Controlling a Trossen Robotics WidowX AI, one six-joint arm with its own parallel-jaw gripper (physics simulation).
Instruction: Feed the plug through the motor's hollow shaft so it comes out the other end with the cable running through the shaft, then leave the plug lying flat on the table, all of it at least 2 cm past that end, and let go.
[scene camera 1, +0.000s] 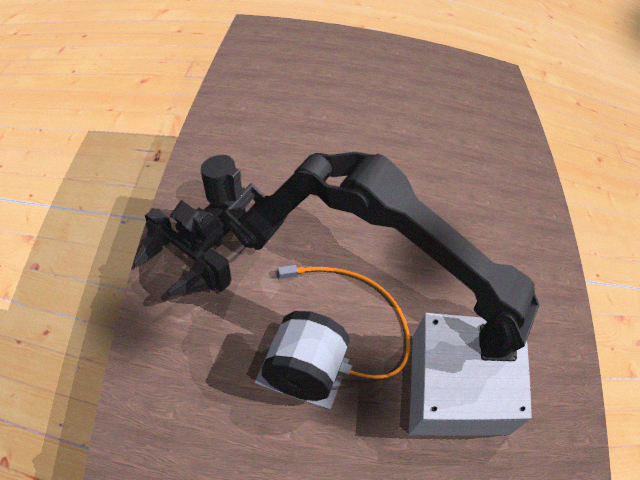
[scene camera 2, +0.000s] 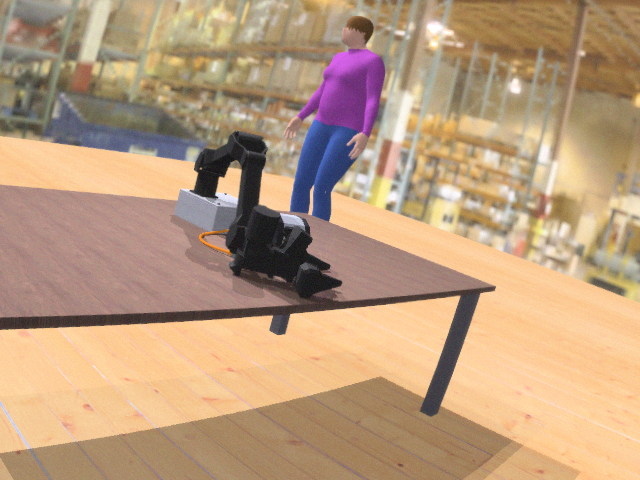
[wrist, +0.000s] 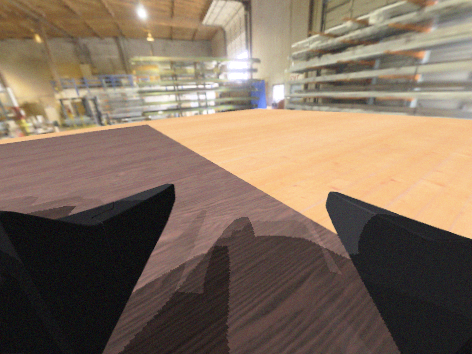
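Where they show: gripper, fingertip midpoint: (scene camera 1: 150, 279) (scene camera 2: 335, 275) (wrist: 251, 195); arm's base at its link origin: (scene camera 1: 498, 343) (scene camera 2: 203, 194).
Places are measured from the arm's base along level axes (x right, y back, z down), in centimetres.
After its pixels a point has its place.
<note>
The grey plug (scene camera 1: 287, 271) {y -33.8, x 13.3, z 6.4 cm} lies on the table, apart from the motor, on the end of the orange cable (scene camera 1: 406, 341) {y -13.7, x 3.3, z 7.1 cm} (scene camera 2: 201, 238) {y -20.7, x 14.8, z 7.0 cm}. The cable curves round to a small block on the motor's side. The motor (scene camera 1: 310, 346) {y -29.4, x -4.7, z -2.4 cm} (scene camera 2: 293, 222) {y -32.6, x -3.1, z -1.5 cm} is a white cylinder with black ends on a flat plate; its shaft opening is hard to make out. In the second scene view the arm partly covers the motor and hides the plug. My gripper (scene camera 1: 149, 282) {y -55.5, x 5.9, z 4.0 cm} (scene camera 2: 334, 275) {y -55.5, x 5.9, z 4.0 cm} (wrist: 251, 195) {y -55.5, x 5.9, z 4.0 cm} is open and empty, low over the table's edge area, its fingers pointing away from the plug.
The arm's grey base box (scene camera 1: 475, 392) {y -4.3, x -8.9, z 0.1 cm} (scene camera 2: 206, 211) {y -8.5, x 4.7, z 2.9 cm} stands beside the cable's bend. The brown table (scene camera 1: 361, 93) {y -22.9, x 67.2, z 7.8 cm} (scene camera 2: 103, 258) {y -35.5, x 51.2, z 7.8 cm} (wrist: 75, 165) {y -41.6, x -26.1, z 7.8 cm} has an edge close to the fingertips, with wooden floor beyond. A person in a purple top (scene camera 2: 346, 87) stands beyond the table.
</note>
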